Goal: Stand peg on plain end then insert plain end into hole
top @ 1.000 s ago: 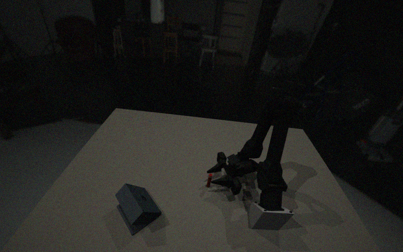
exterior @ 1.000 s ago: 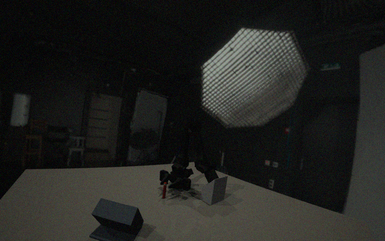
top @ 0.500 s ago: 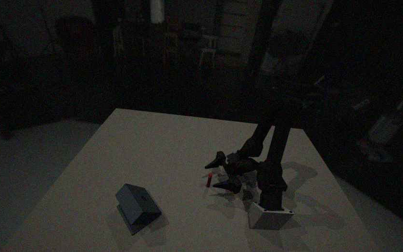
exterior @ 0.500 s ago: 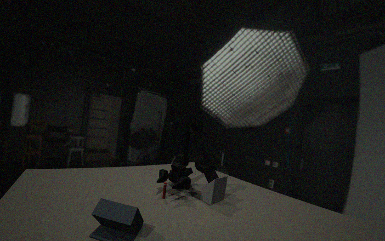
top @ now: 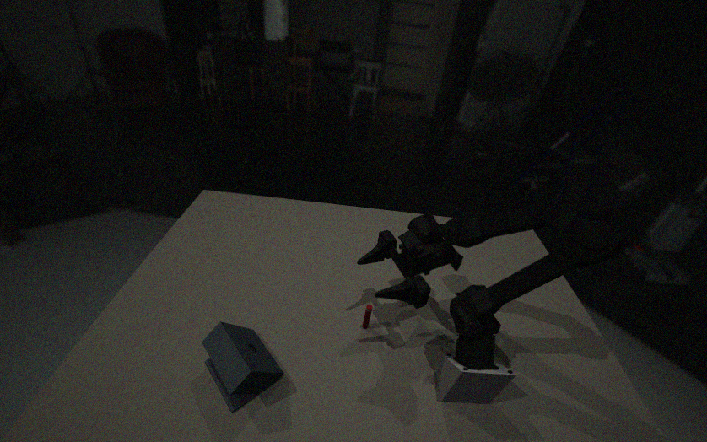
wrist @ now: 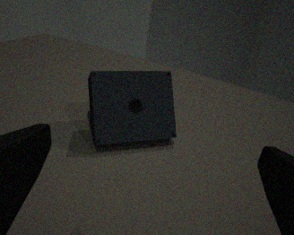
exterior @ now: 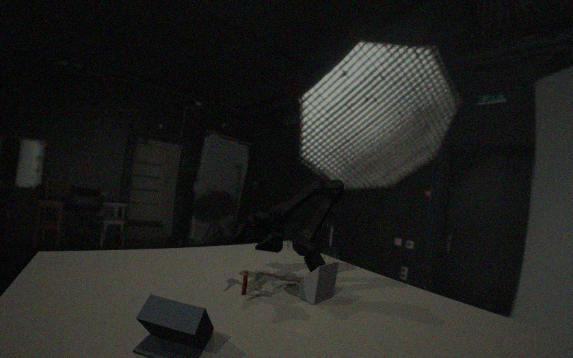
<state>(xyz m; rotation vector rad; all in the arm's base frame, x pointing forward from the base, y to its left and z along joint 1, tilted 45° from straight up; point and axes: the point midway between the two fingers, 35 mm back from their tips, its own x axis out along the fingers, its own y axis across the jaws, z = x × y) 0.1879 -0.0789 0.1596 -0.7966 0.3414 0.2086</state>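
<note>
The peg lies 120 mm below my gripper tip and 20 mm behind it. Round my gripper tip: sloped panel 250 mm ahead, 130 mm below, 110 mm to the left.
</note>
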